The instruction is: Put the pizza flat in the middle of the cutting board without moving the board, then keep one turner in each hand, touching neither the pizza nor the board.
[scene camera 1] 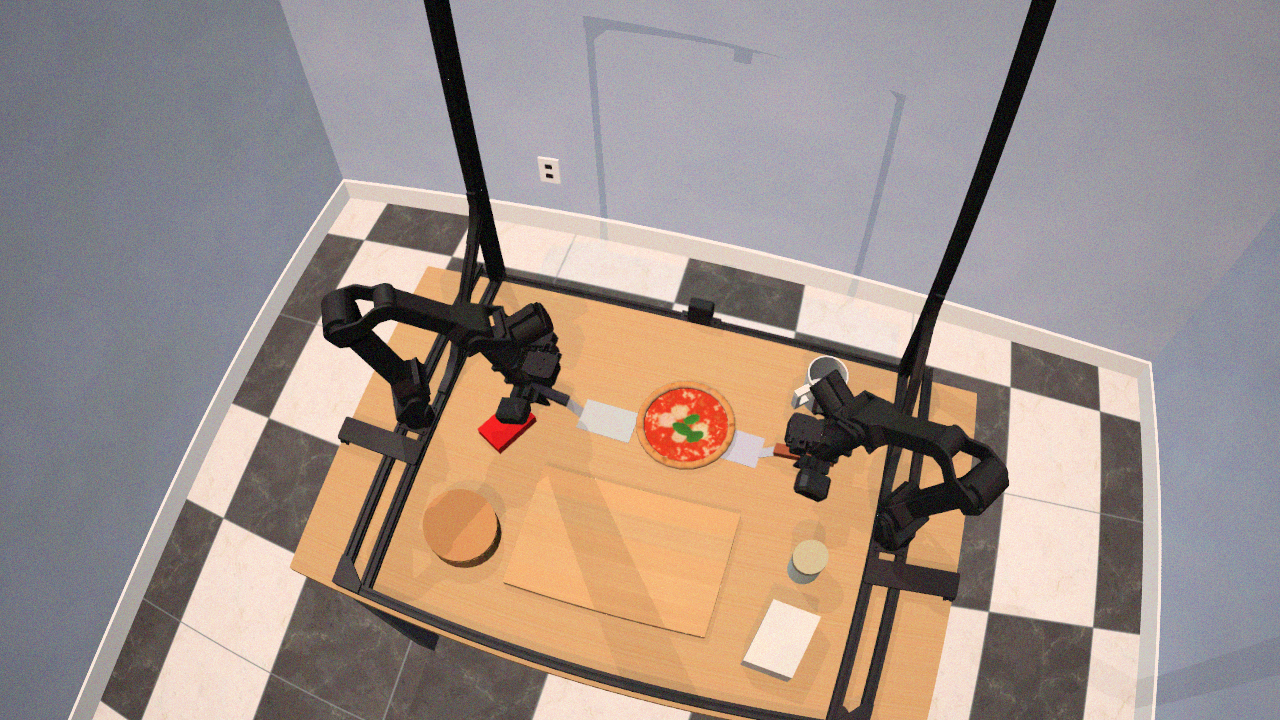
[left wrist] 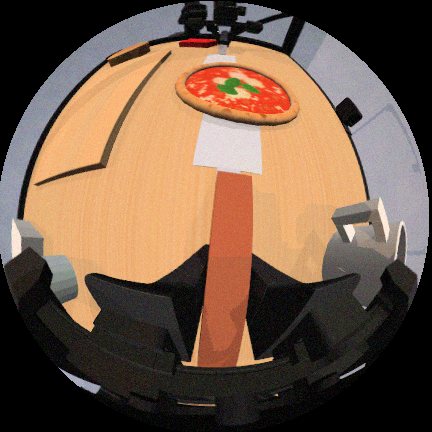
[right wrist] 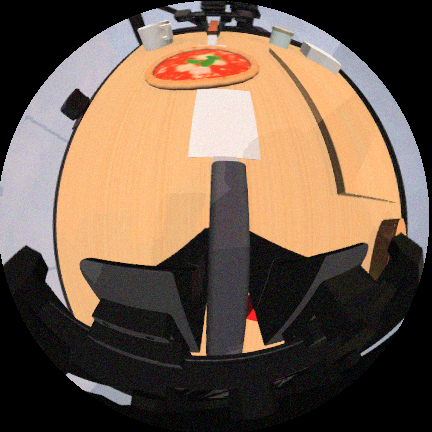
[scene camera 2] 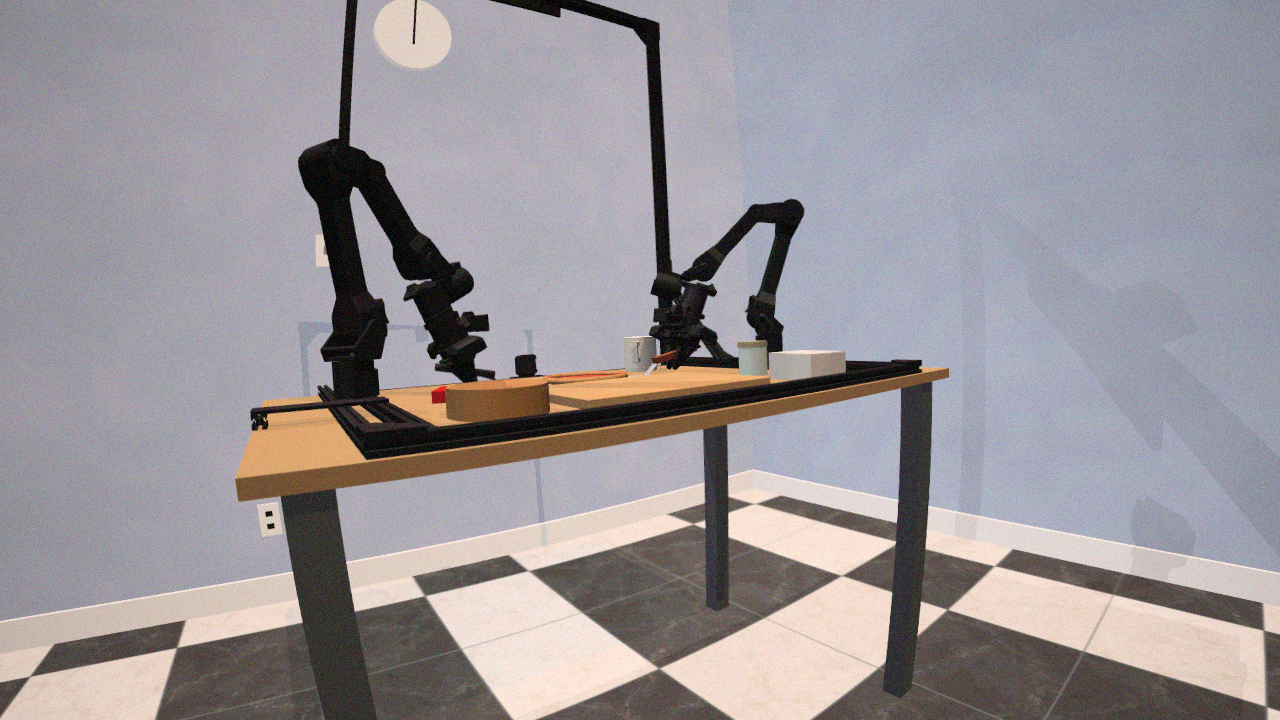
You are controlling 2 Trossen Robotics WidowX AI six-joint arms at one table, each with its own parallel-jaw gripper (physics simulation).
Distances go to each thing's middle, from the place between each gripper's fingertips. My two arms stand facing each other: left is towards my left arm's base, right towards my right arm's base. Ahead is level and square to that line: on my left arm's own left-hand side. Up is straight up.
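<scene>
Black-handled turner [scene camera 1: 596, 417]: my right gripper is 1 cm short of it, 5 cm to the right of it and 2 cm below it. Relative to my right hand, the pizza [scene camera 1: 685, 425] is 25 cm to the left and 2 cm behind; the brown-handled turner [scene camera 1: 746, 449] is 42 cm to the left, 1 cm behind and 2 cm above; the mug [scene camera 1: 820, 367] is 48 cm to the left, 14 cm behind and 4 cm above. By its middle, the brown-handled turner is nearer to my left hand than to my right gripper.
Relative to my left hand, the brown-handled turner is 5 cm to the right, 1 cm behind and 2 cm above; the pizza is 21 cm to the right and 2 cm behind; the lidded jar [scene camera 1: 810, 557] is 20 cm ahead, 6 cm to the left and 2 cm above; the mug is 14 cm behind, 1 cm to the left and 4 cm above. By its middle, the mug is nearer to my left hand than to my right gripper.
</scene>
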